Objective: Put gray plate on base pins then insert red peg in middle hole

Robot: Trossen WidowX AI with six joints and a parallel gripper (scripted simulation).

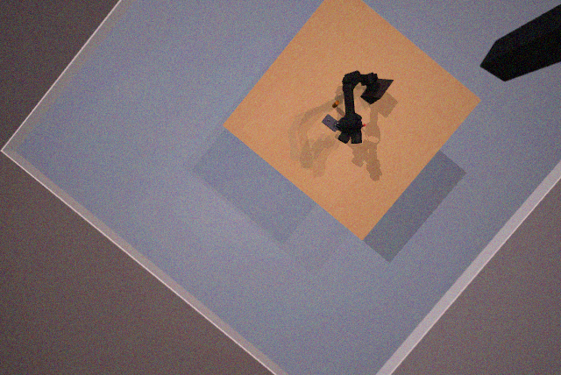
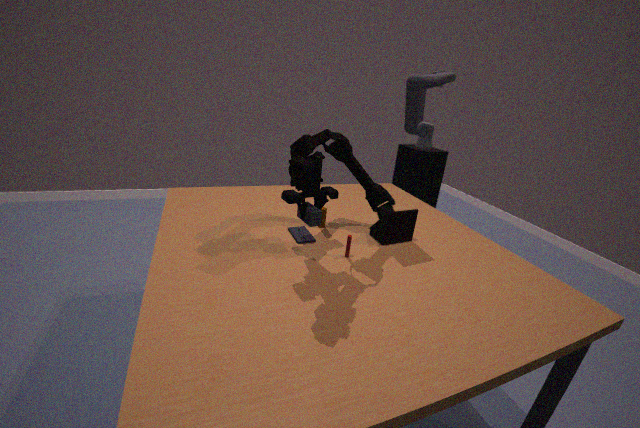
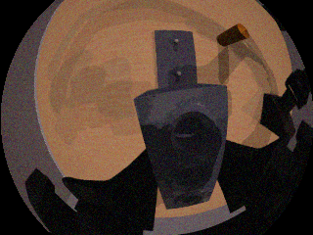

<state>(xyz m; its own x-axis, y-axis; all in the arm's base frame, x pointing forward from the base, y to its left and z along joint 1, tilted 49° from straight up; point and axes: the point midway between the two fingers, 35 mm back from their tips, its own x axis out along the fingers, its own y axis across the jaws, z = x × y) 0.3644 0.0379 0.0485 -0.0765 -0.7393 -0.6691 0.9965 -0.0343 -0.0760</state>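
Right now my gripper tip is 30 mm past the base, 90 mm to the left of it and 110 mm above it. From my gripper tip the other things lie so: gray plate: 30 mm above; red peg: 110 mm behind, 100 mm to the left, 70 mm below.
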